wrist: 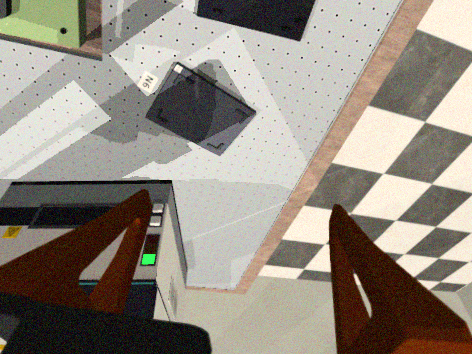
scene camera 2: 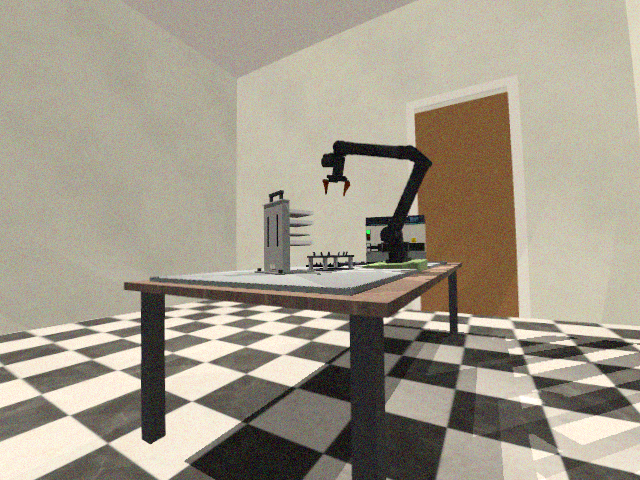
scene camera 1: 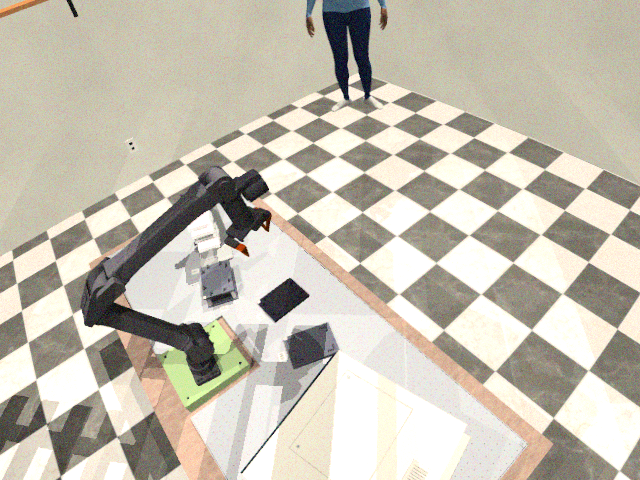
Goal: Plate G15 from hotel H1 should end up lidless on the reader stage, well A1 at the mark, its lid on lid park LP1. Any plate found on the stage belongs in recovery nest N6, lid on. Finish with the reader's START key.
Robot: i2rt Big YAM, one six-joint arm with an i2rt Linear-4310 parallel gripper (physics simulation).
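Places are measured from the arm's base along level axes (x ahead, y left, z up), in metres.
Pixels of known places: gripper, fingertip midpoint: (wrist: pixel 238 205) (scene camera 2: pixel 334 195) (scene camera 1: pixel 257 243); arm's base at its link origin: (scene camera 2: pixel 398 261) (scene camera 1: pixel 204 367).
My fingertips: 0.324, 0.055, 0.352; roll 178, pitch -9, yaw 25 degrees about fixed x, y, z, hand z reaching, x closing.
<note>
Ahead of a thing's pixels: the offset from my fingertips to its top centre, as dx, dy, dz.
My gripper (scene camera 1: pixel 257 242) (scene camera 2: pixel 335 194) (wrist: pixel 238 205) is open, with nothing between its fingers, high above the table near hotel H1 (scene camera 1: pixel 205 240) (scene camera 2: pixel 276 237). The hotel is a grey tower with several light shelves; plate G15 cannot be made out. Recovery nest N6 @[+0.023, -0.174, -0.357] (scene camera 1: pixel 311 345) (wrist: pixel 200 107) is a dark grey pad with corner brackets; no plate shows on it. Lid park LP1 @[+0.030, +0.054, -0.355] (scene camera 1: pixel 283 299) (wrist: pixel 255 17) is a black pad; no lid shows on it. The reader @[-0.072, -0.604, -0.081] (scene camera 1: pixel 398 428) (scene camera 2: pixel 395 255) (wrist: pixel 125 237) shows a green light and small keys in the wrist view. Its stage cannot be made out.
A raised dark rack @[-0.151, +0.252, -0.299] (scene camera 1: pixel 218 281) (scene camera 2: pixel 330 255) on posts stands between the hotel and the arm's green base (scene camera 1: pixel 175 379) (scene camera 2: pixel 416 264) (wrist: pixel 45 22). The table's wooden edge (scene camera 1: pixel 361 286) (wrist: pixel 320 155) runs beside LP1 and N6. A person (scene camera 1: pixel 347 46) stands on the floor beyond the table.
</note>
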